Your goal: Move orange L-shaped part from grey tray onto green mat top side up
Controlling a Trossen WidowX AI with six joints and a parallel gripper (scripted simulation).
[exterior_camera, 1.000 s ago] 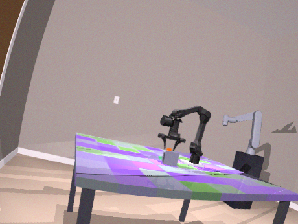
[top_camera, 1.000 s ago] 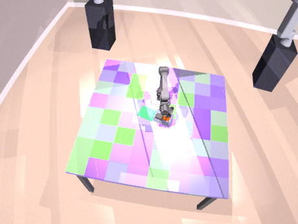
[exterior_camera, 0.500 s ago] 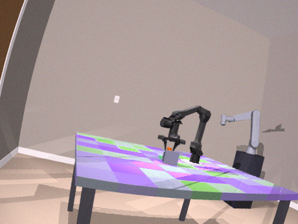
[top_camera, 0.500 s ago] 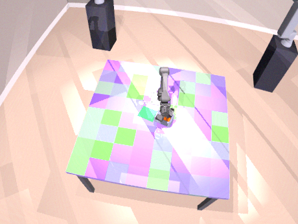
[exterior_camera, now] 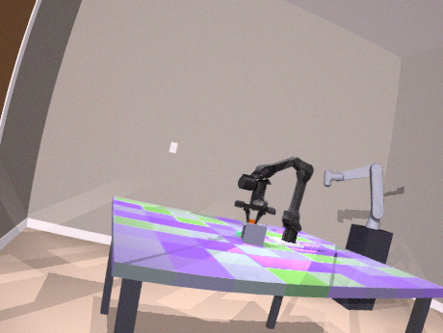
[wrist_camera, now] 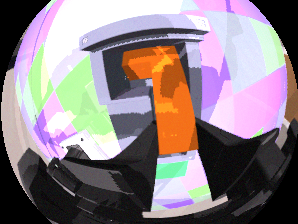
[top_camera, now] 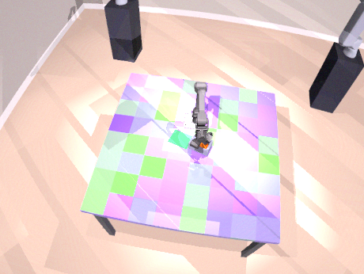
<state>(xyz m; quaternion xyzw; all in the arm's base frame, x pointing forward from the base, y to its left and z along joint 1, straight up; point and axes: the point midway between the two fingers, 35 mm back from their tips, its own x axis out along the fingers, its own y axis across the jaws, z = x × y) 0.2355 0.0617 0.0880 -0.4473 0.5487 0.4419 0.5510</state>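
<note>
Now: the green mat 140 mm to the right of my gripper tip, 80 mm below it and 50 mm behind it. Also, from my gripper tip: orange L-shaped part 40 mm to the left, 30 mm below, 10 mm behind.
</note>
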